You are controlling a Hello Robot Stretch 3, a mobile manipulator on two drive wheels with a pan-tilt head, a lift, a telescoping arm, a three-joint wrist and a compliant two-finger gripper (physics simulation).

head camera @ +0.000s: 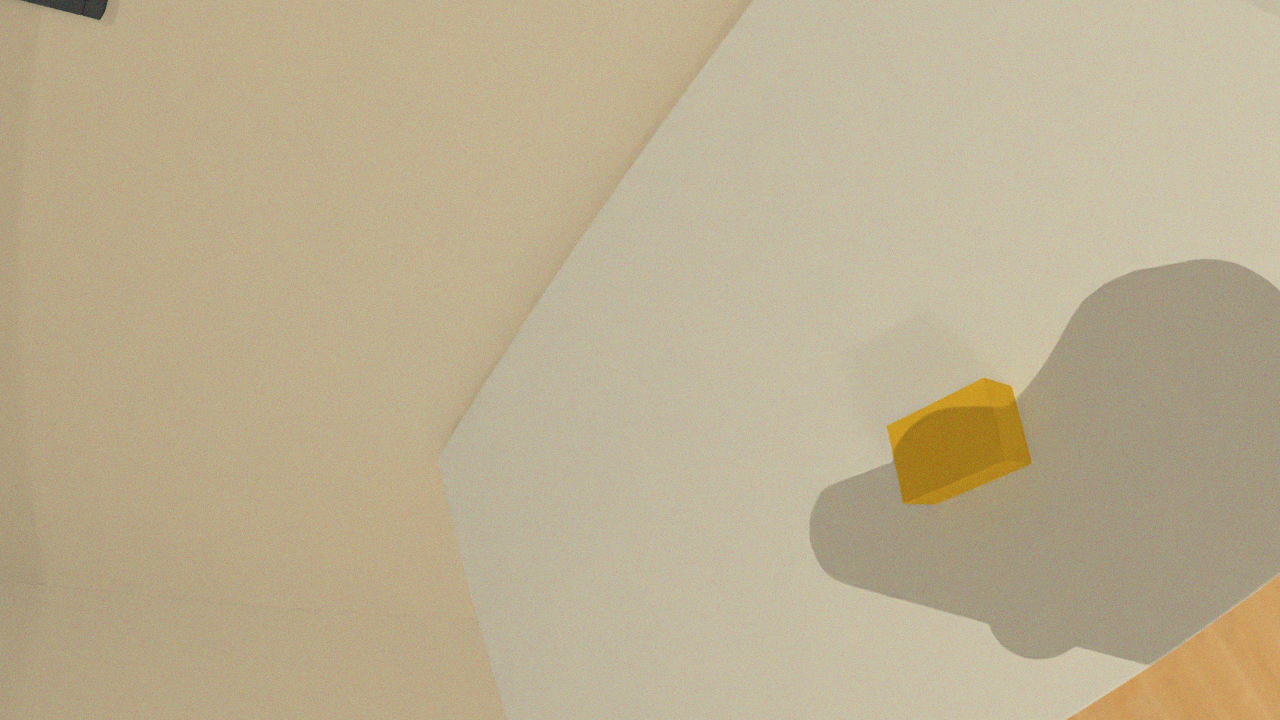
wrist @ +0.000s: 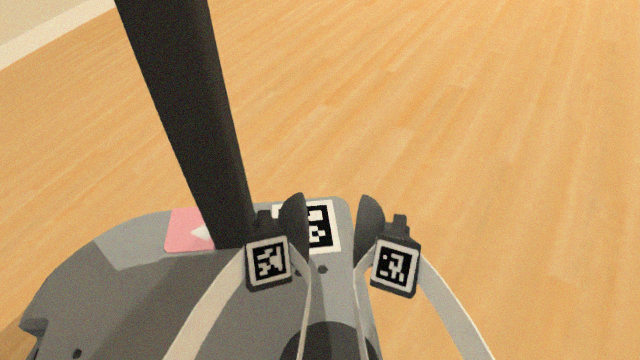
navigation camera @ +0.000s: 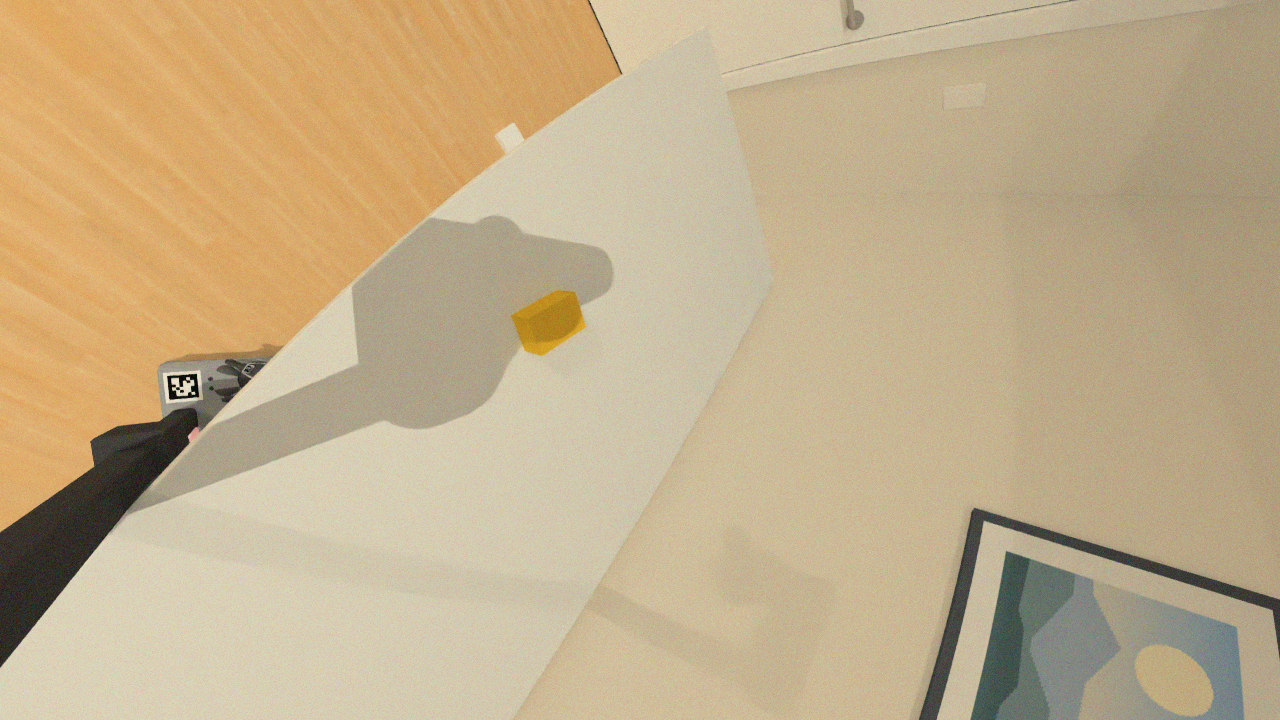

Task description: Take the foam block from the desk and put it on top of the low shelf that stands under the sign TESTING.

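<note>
The foam block is a yellow-orange block lying on the pale desk, partly in a grey shadow. My gripper is open partway in the wrist view, with a narrow gap between its two dark fingertips and nothing between them. Below the gap show the grey robot base and its square marker. The gripper is apart from the block, over the base side and off the desk. The low shelf and the sign TESTING do not show in these views.
The black mast rises beside the fingers from my grey base. Wood floor lies along the desk's edge. A beige wall borders the desk, with a framed picture on it. A small white object shows past the desk edge.
</note>
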